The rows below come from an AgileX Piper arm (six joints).
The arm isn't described. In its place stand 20 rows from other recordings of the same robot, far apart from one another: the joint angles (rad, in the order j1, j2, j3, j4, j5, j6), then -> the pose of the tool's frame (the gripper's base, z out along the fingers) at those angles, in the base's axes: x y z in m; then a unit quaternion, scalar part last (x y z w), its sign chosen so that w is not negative.
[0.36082 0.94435 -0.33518 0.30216 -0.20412 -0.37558] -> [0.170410 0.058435 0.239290 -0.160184 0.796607 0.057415 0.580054]
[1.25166 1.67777 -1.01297 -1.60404 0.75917 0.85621] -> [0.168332 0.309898 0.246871 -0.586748 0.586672 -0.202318 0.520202]
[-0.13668 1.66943 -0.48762 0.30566 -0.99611 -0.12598] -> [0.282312 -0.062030 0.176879 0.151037 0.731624 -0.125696 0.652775]
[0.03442 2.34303 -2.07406 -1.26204 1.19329 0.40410] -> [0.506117 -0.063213 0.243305 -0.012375 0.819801 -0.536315 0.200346]
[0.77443 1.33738 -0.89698 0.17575 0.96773 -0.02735] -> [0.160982 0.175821 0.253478 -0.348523 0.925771 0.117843 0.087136]
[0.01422 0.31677 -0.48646 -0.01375 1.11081 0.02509] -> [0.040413 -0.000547 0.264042 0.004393 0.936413 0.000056 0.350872]
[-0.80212 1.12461 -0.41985 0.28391 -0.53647 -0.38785] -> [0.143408 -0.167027 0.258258 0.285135 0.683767 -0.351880 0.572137]
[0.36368 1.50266 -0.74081 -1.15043 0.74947 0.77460] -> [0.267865 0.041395 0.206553 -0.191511 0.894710 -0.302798 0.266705]
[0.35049 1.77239 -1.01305 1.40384 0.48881 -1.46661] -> [0.326205 0.164120 0.197438 -0.284330 0.851210 0.267937 0.350440]
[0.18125 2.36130 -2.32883 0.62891 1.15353 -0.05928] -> [0.500248 0.141430 0.264733 -0.055574 0.924616 0.317217 0.203395]
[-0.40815 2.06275 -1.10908 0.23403 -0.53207 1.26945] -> [0.391851 -0.181113 0.146143 0.679768 0.454414 0.249419 0.518857]
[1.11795 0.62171 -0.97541 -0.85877 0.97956 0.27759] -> [0.085234 0.044445 0.422763 -0.351135 0.709268 -0.029834 0.610535]
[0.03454 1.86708 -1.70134 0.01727 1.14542 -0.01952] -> [0.401733 0.015314 0.298497 -0.024468 0.984662 0.009658 0.172478]
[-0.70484 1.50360 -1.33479 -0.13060 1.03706 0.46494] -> [0.230348 -0.209327 0.327637 0.520437 0.821737 -0.088507 0.214618]
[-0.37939 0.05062 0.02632 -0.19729 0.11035 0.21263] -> [0.055905 -0.024404 0.191514 0.152800 0.724944 -0.129053 0.659131]
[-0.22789 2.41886 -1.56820 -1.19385 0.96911 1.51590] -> [0.424379 -0.170025 0.067773 0.402970 0.801817 -0.388922 0.208435]
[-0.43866 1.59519 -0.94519 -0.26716 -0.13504 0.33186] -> [0.319927 -0.146520 0.251064 0.201412 0.817843 -0.084837 0.532323]
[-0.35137 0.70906 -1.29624 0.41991 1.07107 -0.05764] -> [0.079316 0.005605 0.480191 0.101180 0.808186 0.093276 0.572623]
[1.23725 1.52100 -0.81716 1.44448 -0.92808 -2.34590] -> [0.163748 0.251869 0.255847 -0.575884 0.548205 -0.311876 0.520156]
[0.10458 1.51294 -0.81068 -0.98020 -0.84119 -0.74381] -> [0.303462 0.088506 0.276285 -0.654458 0.307374 -0.242466 0.646851]
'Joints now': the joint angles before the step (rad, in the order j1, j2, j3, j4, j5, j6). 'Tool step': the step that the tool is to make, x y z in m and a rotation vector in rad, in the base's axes. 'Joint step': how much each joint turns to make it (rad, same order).
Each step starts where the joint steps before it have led.
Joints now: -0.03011, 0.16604, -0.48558, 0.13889, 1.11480, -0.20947
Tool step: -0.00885, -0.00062, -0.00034, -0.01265, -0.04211, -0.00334
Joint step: 0.00005, -0.05585, 0.00024, -0.01177, 0.01325, 0.00005
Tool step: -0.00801, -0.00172, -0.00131, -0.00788, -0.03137, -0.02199
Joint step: -0.00009, -0.05018, 0.00083, -0.02475, 0.01579, 0.01988
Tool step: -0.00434, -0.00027, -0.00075, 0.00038, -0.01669, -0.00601
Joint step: 0.00006, -0.02676, -0.00002, -0.00528, 0.00949, 0.00731
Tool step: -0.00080, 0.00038, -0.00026, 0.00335, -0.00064, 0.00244
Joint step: 0.00001, -0.00420, 0.00001, 0.00413, 0.00367, 0.00001
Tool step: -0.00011, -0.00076, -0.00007, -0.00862, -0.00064, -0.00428
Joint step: -0.00003, -0.00086, 0.00000, -0.00920, 0.00004, -0.00088
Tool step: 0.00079, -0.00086, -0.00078, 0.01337, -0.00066, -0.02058
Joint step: 0.00004, 0.00001, 0.00440, -0.00982, -0.00679, 0.02633
